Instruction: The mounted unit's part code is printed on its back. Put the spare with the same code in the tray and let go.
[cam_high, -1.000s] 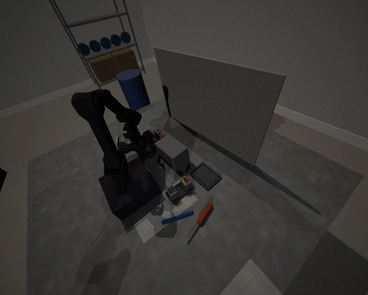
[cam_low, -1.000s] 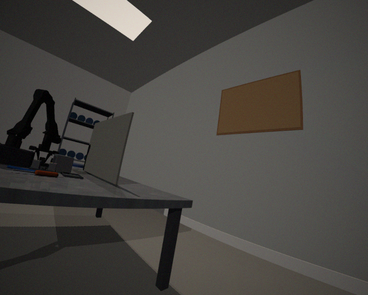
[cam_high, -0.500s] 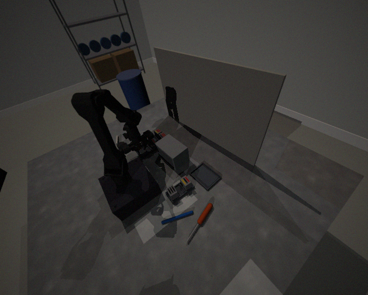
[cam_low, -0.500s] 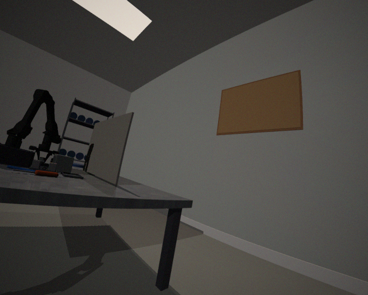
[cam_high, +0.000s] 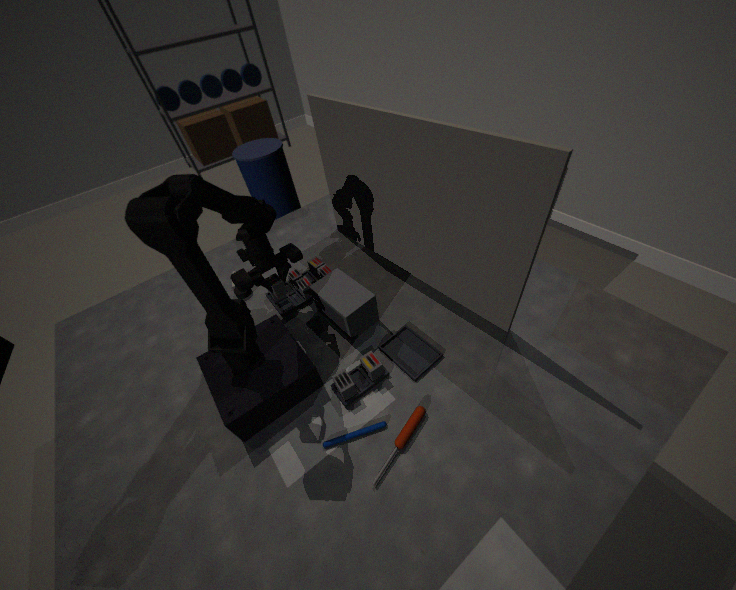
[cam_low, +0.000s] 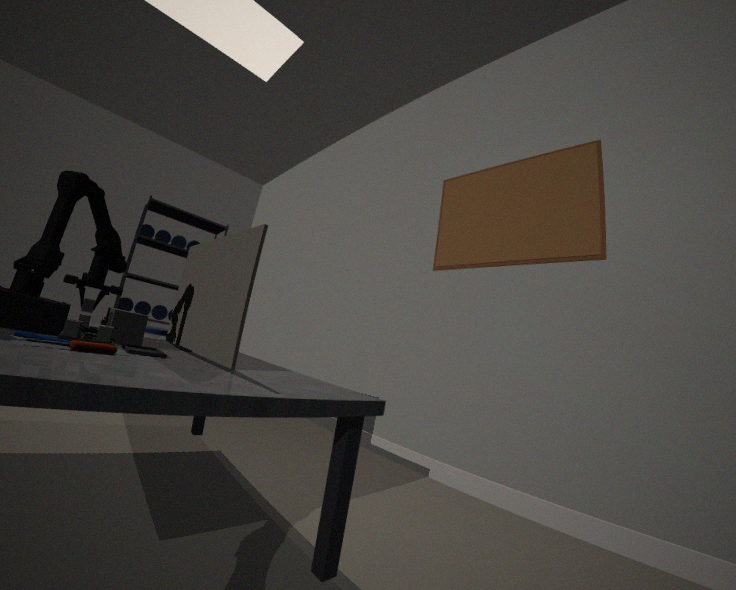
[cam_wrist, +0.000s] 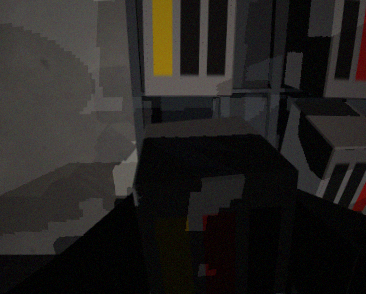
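Right now my gripper tip is 34 cm to the left of the tray, 22 cm short of it and 7 cm above it. The rest, counted from my gripper tip: tall grey panel: 38 cm ahead, 15 cm above, 8 cm to the right; grey mounted unit: 14 cm ahead, 13 cm to the right, 3 cm below; small rack: 34 cm to the right, 8 cm ahead, 7 cm below.
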